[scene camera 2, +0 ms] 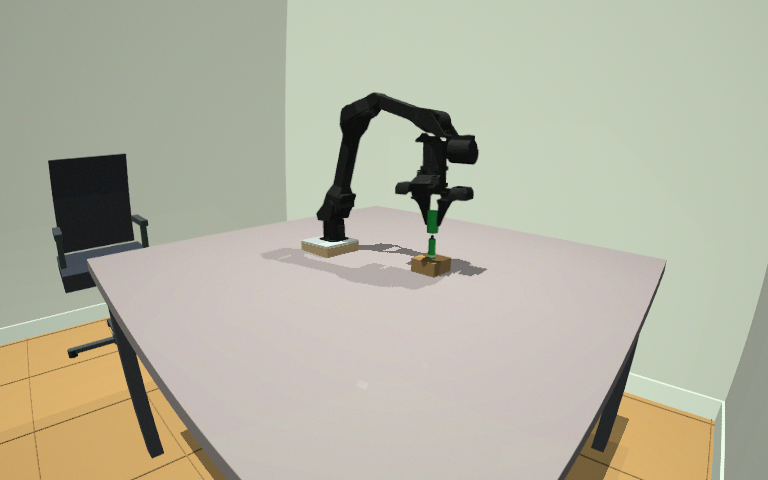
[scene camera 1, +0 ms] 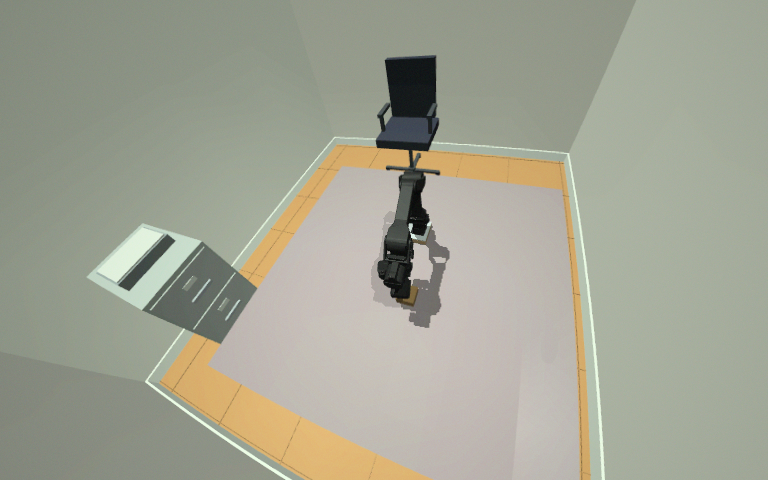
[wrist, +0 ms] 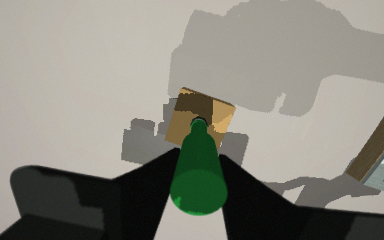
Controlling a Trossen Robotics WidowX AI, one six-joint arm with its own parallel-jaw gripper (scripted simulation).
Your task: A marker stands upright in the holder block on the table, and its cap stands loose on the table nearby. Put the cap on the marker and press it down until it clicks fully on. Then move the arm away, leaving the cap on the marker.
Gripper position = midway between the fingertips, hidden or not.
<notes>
My gripper (scene camera 2: 432,225) holds a green cap (wrist: 198,188).
My gripper is seen too in the wrist view (wrist: 198,156).
</notes>
